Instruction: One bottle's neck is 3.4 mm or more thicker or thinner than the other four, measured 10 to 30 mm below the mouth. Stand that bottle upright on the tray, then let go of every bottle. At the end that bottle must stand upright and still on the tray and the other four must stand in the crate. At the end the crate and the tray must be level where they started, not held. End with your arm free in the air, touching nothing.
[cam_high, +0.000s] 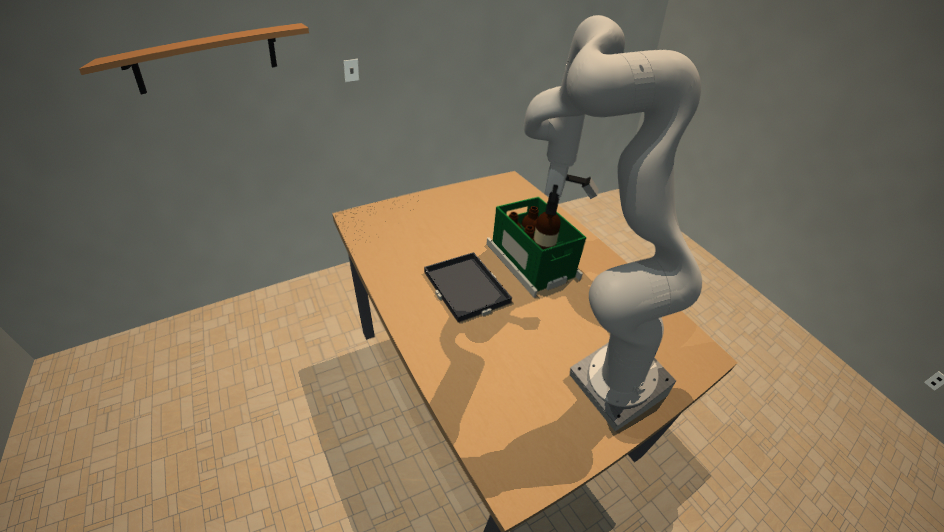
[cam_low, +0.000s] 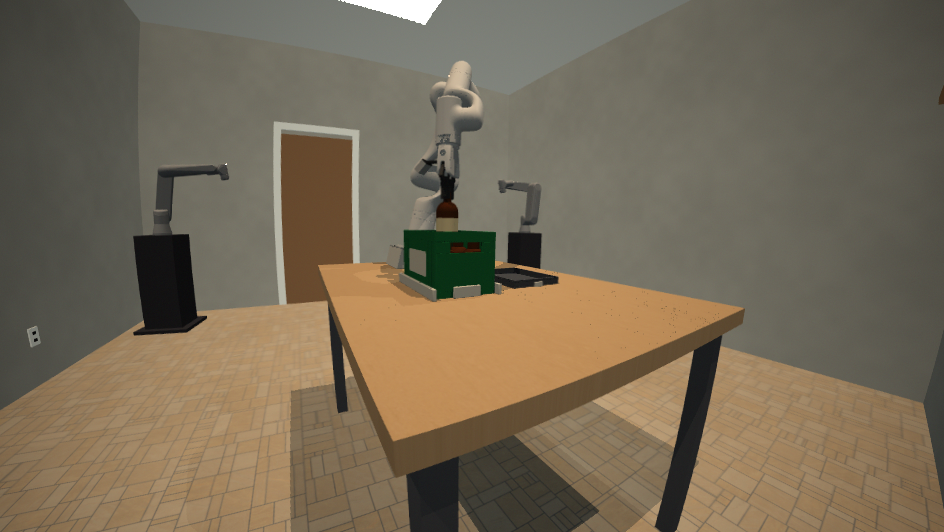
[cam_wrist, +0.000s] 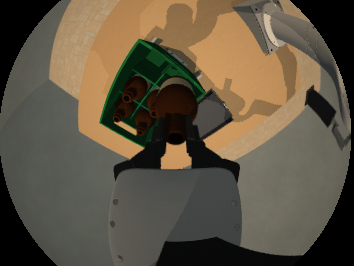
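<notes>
My gripper is now 70 mm above the brown bottle. The rest, counted from my hand: black tray (290 mm below, 240 mm to the left, 40 mm ahead); then green crate (220 mm below, 90 mm ahead, 30 mm to the right).
</notes>
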